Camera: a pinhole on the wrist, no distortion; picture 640 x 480 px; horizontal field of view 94.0 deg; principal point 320.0 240.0 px. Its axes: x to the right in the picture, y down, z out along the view. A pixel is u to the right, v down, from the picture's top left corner.
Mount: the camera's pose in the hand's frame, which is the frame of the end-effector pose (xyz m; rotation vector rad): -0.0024 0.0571 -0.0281 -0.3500 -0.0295 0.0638
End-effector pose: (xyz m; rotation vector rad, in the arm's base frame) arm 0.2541 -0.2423 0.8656 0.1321 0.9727 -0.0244
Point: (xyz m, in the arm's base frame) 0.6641 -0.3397 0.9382
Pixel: 466 16
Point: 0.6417 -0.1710 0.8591
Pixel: 541 159
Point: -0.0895 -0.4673 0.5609
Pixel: behind the camera
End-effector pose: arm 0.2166 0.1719 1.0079 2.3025 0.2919 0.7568
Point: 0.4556 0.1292 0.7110
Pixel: outside the picture
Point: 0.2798 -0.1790 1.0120
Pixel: 257 345
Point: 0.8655 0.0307 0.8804
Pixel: 570 88
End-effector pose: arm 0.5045 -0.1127 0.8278 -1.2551 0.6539 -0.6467
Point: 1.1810 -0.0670 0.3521
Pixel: 569 368
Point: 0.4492 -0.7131 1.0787
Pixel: behind the camera
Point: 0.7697 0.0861 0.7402
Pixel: 361 209
